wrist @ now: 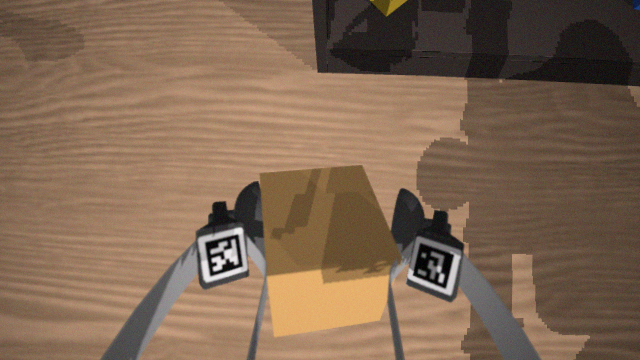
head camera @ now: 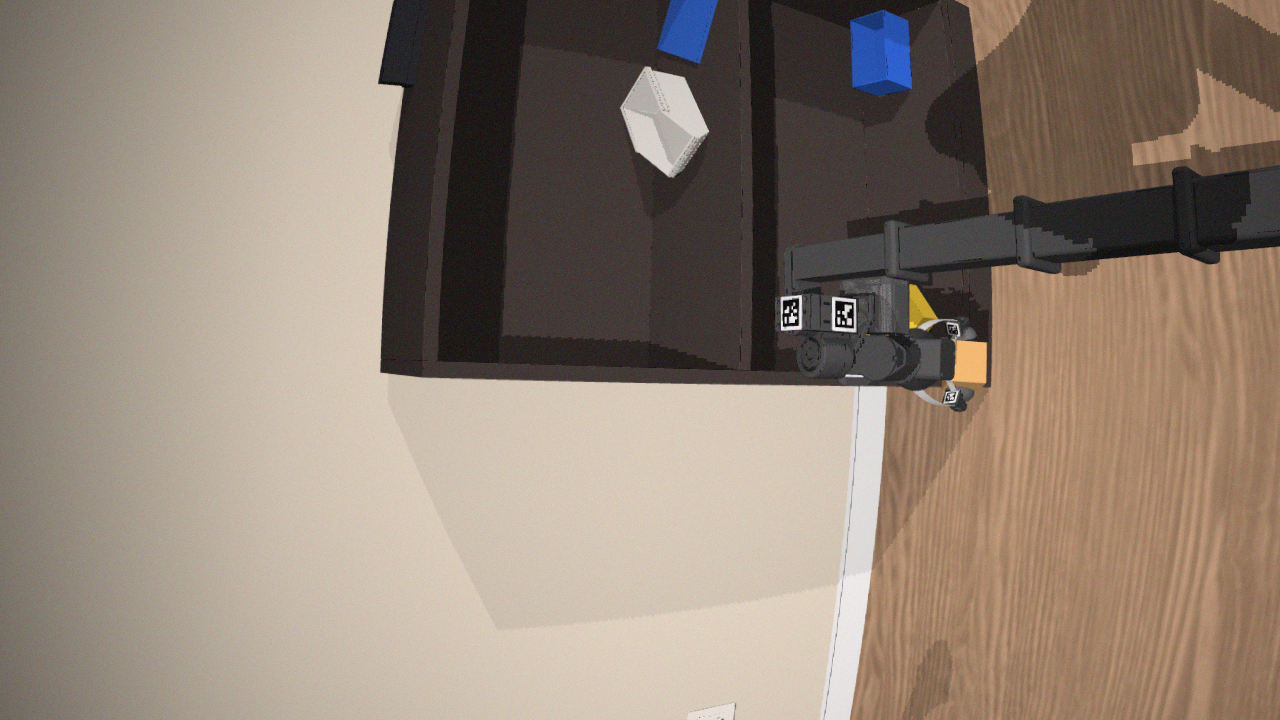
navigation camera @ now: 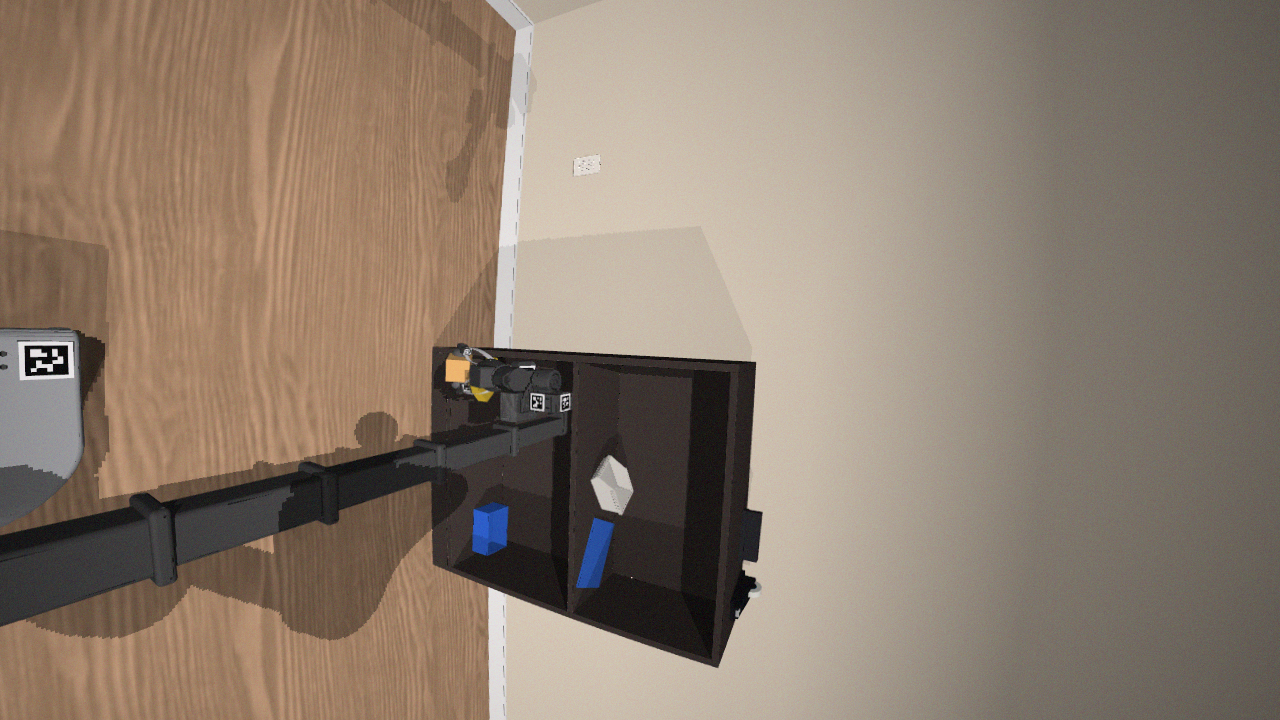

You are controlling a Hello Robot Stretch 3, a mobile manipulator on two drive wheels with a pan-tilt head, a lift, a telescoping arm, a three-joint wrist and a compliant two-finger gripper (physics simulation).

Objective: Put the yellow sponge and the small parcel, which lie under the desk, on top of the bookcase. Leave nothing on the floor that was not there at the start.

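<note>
My gripper is shut on the small parcel, an orange-tan box, with one finger on each side. It is low, in front of the bookcase's bottom end near one side panel. The height of the parcel above the floor is hard to tell. The yellow sponge lies in the bookcase's lowest compartment, partly hidden by my wrist in the head view and cut off in the wrist view. The dark bookcase appears sideways in the head and navigation views.
A blue box is in the lowest compartment. A white faceted object and a blue block are in the compartment above. Dark items are on the bookcase top. My arm crosses its front.
</note>
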